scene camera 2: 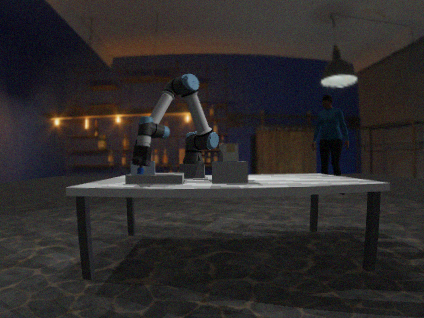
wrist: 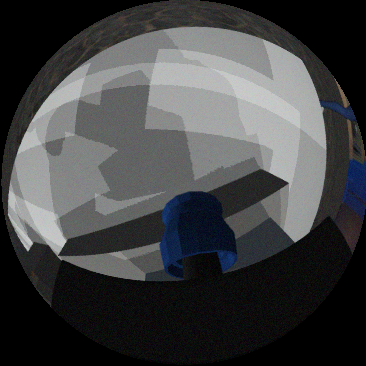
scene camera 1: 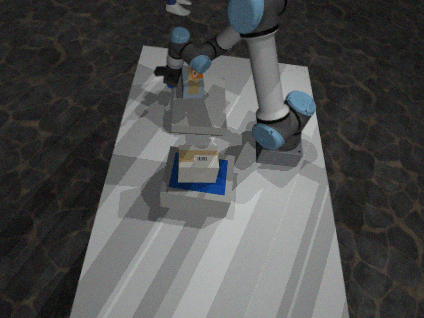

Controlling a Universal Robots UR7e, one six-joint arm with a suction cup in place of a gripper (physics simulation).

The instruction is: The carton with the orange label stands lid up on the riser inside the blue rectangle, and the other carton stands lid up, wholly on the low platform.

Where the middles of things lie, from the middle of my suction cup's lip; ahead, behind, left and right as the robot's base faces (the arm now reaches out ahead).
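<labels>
With the low platform (wrist: 130,249) in my sight, I find that my suction cup is 4 cm to the right of it, 15 cm past it and 4 cm above it.
</labels>
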